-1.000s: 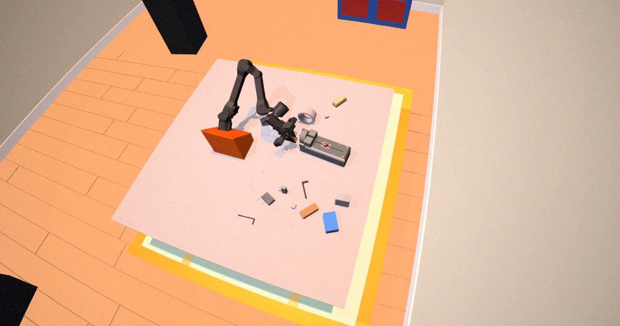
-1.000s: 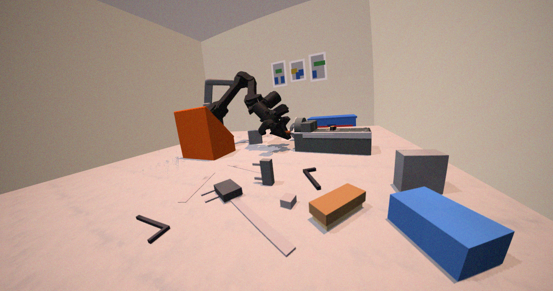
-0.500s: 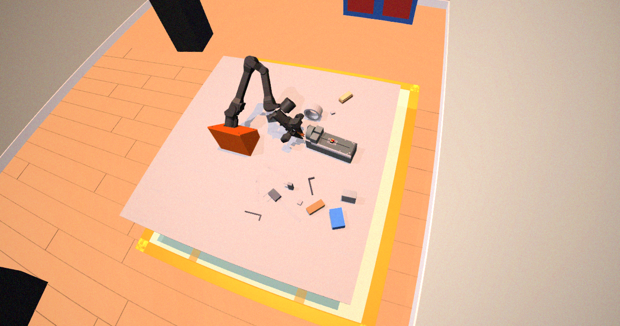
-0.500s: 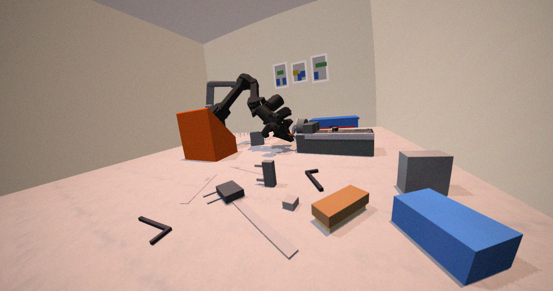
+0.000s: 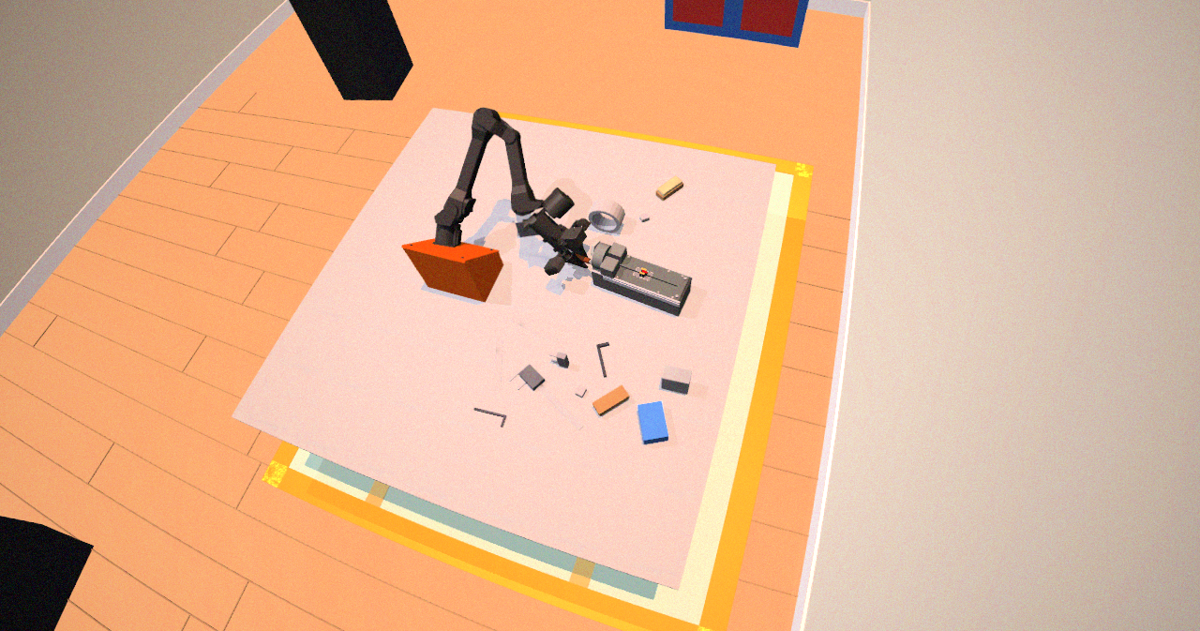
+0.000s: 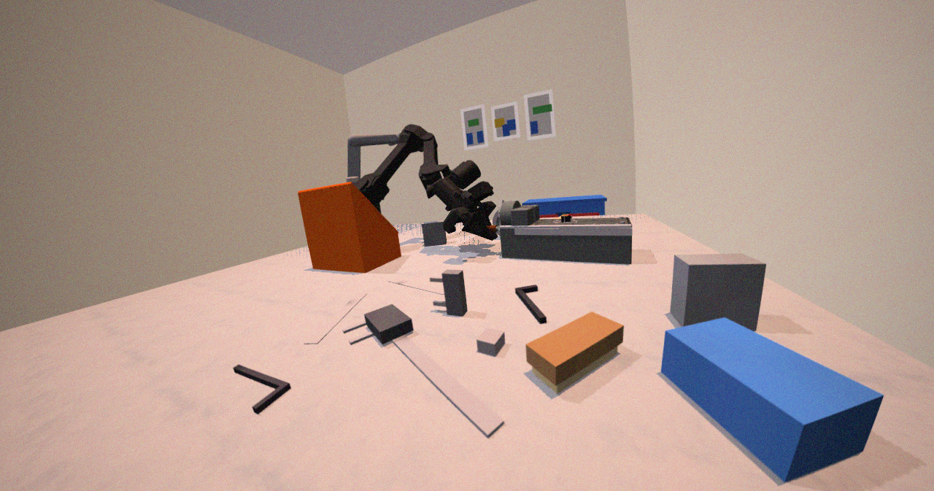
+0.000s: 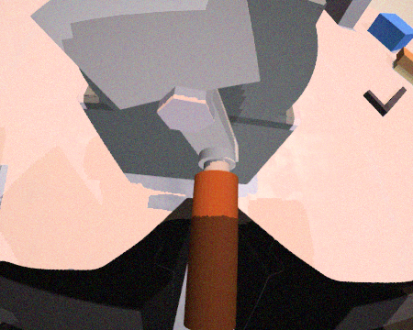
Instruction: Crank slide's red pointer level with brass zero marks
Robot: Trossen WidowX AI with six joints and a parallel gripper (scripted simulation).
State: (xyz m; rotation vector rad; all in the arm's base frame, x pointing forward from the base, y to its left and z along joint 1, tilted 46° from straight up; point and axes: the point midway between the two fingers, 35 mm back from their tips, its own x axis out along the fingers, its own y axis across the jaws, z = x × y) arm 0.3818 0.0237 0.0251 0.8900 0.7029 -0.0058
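The crank handle is 30 mm above my gripper tip, 20 mm behind it and 10 mm to the left of it. Round my gripper tip: red pointer 170 mm ahead, 40 mm above, 30 mm to the right; blue block 420 mm to the right, 240 mm ahead, 20 mm below.
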